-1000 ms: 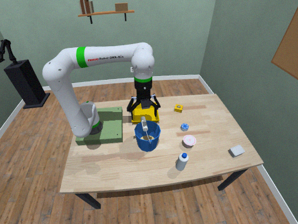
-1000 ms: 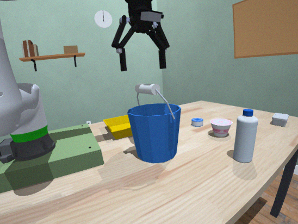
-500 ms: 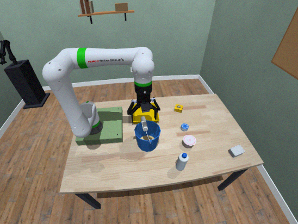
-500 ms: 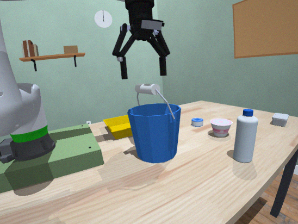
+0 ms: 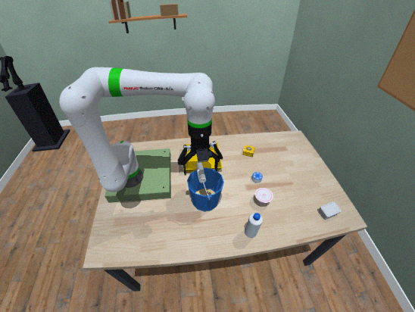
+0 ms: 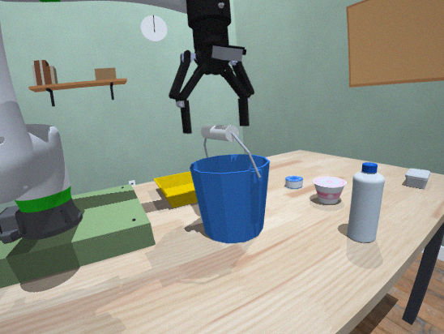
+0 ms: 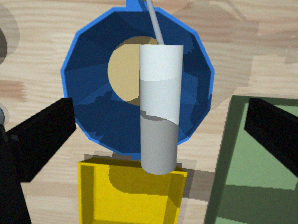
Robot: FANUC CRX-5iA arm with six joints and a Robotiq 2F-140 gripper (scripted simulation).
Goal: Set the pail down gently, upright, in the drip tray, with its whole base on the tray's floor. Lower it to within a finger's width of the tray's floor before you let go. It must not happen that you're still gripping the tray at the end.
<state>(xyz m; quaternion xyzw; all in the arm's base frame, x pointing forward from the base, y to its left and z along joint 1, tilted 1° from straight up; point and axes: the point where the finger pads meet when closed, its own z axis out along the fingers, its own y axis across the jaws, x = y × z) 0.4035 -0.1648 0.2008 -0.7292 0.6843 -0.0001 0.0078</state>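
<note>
The blue pail is 2 cm ahead of my hand and 11 cm below it. Round my hand: white bottle (23 cm ahead, 23 cm to the right, 18 cm below); yellow drip tray (4 cm ahead, 32 cm to the left, 25 cm below); grey box (71 cm ahead, 20 cm to the right, 24 cm below).
</note>
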